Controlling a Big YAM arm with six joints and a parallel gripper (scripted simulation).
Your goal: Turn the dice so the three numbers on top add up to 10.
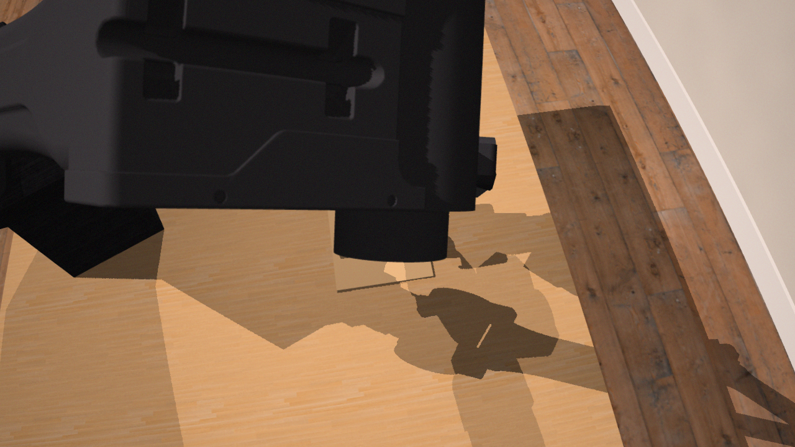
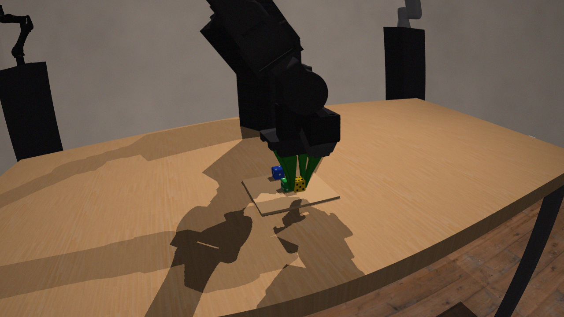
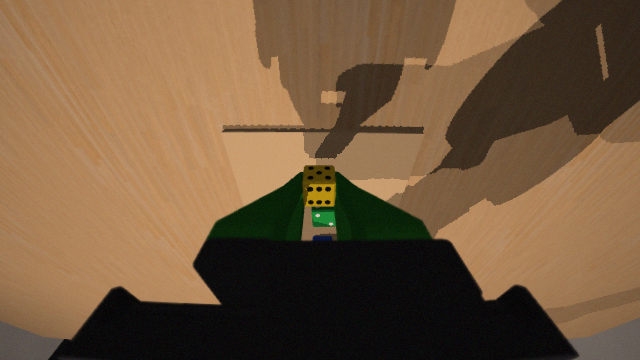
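Now: the green die 4 cm behind my hand and 2 cm below it. Round my hand: blue die: 10 cm behind, 2 cm below; then tan mat: 4 cm behind, 3 cm below; then yellow die: right at my hand.
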